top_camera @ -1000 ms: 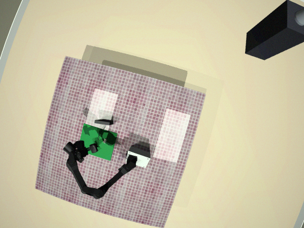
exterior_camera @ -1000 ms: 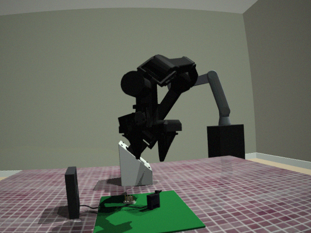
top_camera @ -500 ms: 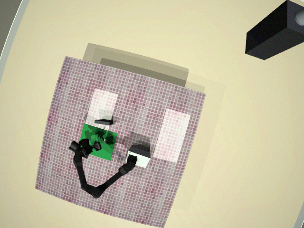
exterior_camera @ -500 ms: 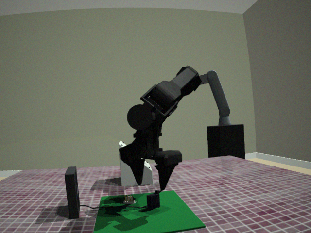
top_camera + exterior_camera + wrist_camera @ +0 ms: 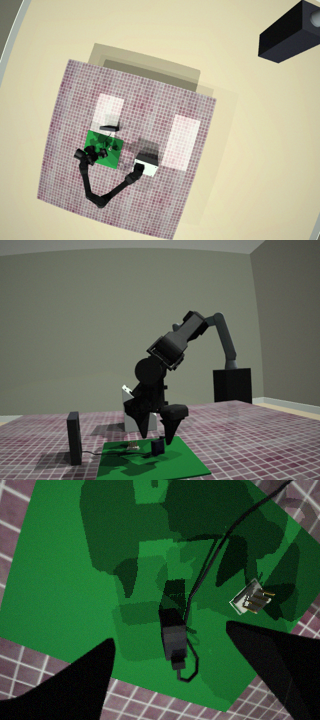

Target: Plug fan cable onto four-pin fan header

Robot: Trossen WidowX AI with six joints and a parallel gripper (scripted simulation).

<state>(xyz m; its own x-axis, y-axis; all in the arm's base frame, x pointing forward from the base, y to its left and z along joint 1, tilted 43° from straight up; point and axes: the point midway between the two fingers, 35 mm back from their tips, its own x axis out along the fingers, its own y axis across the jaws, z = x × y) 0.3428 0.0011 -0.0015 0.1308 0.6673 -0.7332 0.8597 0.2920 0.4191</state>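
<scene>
Right now the dark plug is 1 cm behind my gripper tip, 1 cm to the left of it and 2 cm below it. Also, from my gripper tip: fan (6 cm behind, 20 cm to the right, 2 cm above); green board (1 cm behind, 2 cm to the right, 6 cm below).
</scene>
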